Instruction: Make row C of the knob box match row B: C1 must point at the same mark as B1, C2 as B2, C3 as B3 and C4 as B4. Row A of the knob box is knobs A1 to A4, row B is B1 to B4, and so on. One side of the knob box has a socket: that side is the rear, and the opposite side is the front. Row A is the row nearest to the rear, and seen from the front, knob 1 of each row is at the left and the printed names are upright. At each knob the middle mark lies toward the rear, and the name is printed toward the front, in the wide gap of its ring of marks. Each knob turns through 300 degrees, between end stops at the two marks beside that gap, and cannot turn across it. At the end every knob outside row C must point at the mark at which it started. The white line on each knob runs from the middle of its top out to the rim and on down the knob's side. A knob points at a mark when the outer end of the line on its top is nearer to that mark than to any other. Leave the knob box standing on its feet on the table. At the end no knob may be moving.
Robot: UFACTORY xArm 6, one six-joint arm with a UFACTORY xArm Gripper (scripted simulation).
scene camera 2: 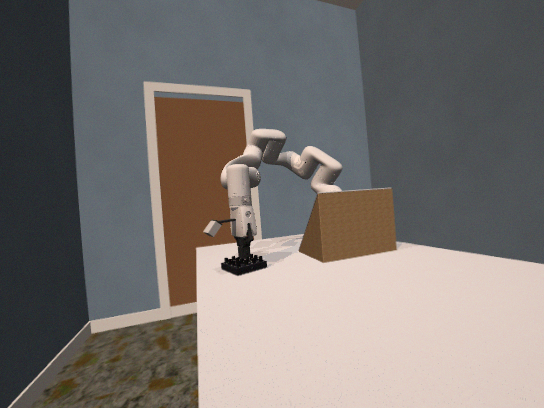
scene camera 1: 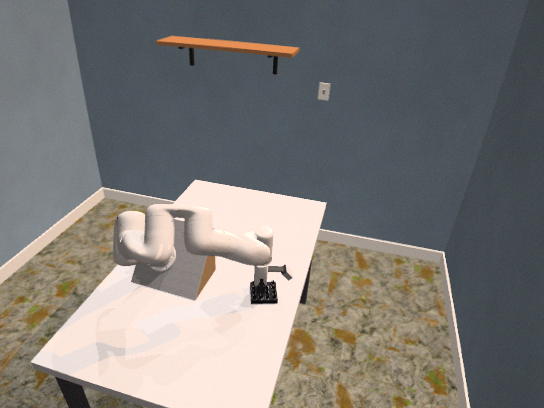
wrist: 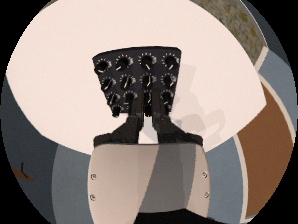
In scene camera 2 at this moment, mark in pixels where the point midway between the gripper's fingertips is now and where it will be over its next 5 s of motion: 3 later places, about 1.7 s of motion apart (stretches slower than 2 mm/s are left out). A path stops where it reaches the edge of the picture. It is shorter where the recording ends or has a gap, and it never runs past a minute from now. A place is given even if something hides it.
My gripper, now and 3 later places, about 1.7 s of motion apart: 244, 258; 243, 246; 243, 241; 244, 253
